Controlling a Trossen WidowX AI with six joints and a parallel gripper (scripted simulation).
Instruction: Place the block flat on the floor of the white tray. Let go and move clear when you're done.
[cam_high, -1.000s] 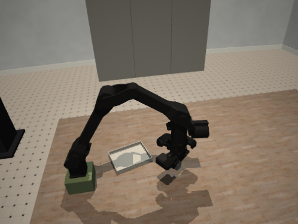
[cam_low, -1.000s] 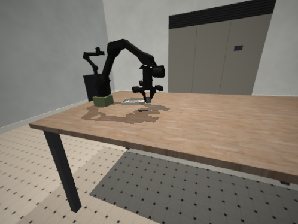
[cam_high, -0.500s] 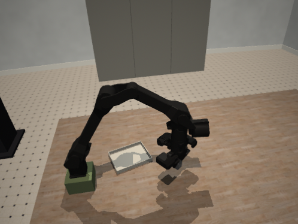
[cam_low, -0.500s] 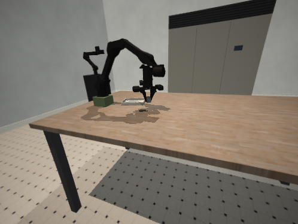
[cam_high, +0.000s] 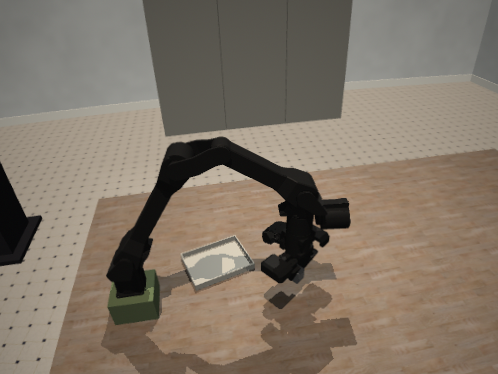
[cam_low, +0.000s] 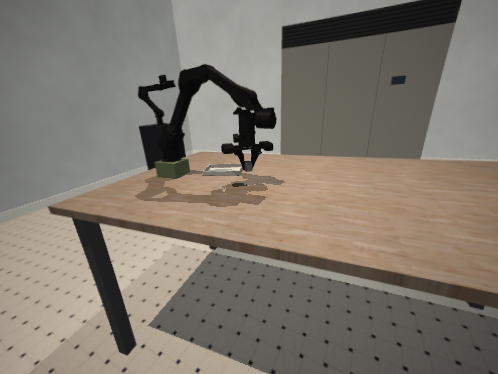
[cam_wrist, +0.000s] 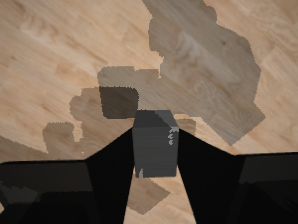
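My hand is 180 mm past the white tray, 140 mm to the right of it and 90 mm above it. From my hand the other things lie so: grey block 20 mm below.
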